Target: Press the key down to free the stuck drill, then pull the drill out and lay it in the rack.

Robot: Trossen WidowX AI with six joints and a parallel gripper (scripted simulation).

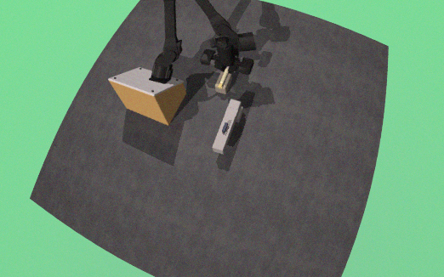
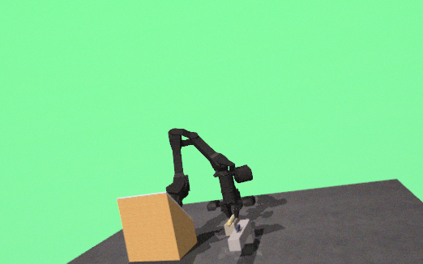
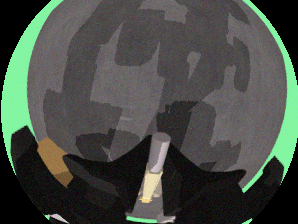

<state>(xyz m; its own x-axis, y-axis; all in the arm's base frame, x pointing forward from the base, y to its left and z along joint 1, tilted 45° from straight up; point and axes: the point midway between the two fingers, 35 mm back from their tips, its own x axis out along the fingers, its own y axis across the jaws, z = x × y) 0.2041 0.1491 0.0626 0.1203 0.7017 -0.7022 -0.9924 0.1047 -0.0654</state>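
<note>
The drill lies 40 mm to the right of my gripper tip and 30 mm above it. Round my gripper tip: key: 70 mm ahead, 240 mm to the right, 40 mm above; grey housing block: 70 mm ahead, 220 mm to the right, 30 mm above.
</note>
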